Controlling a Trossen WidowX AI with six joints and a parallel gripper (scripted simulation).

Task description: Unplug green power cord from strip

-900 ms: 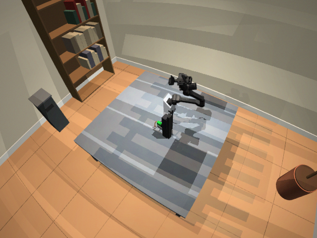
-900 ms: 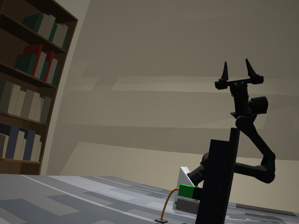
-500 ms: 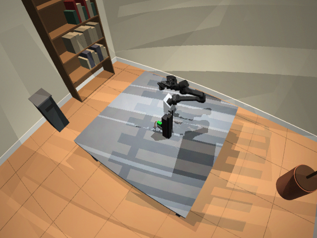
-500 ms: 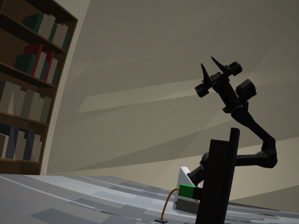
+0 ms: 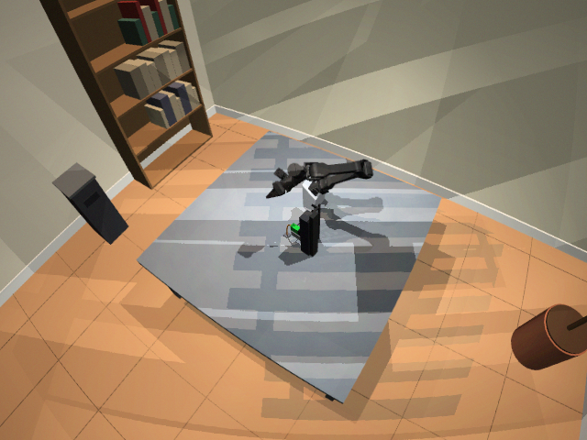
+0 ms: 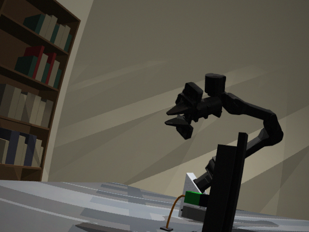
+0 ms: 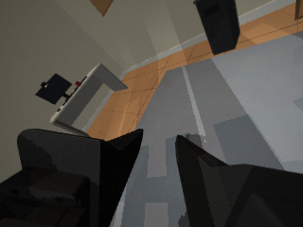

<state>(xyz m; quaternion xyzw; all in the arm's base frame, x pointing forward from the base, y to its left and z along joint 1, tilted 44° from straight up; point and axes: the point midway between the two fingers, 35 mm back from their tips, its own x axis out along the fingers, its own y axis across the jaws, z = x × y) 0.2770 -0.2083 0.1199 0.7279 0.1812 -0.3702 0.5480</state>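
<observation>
The green plug is 3 cm behind my gripper tip, 13 cm to the left of it and 21 cm below it. Also, from my gripper tip: black power strip 2 cm behind, 20 cm to the left, 19 cm below; small anchor 5 cm behind, 5 cm to the left, 33 cm below.
</observation>
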